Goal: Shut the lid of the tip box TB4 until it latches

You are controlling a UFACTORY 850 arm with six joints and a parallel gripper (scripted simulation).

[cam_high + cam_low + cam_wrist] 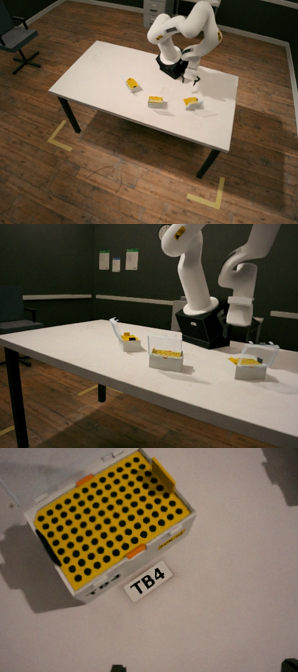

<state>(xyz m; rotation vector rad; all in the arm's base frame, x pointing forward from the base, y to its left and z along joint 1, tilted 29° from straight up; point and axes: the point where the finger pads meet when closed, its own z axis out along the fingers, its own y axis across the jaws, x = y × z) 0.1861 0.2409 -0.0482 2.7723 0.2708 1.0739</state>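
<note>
My gripper is now 17 cm short of the clear lid, 12 cm to the right of it and 2 cm above it.
</note>
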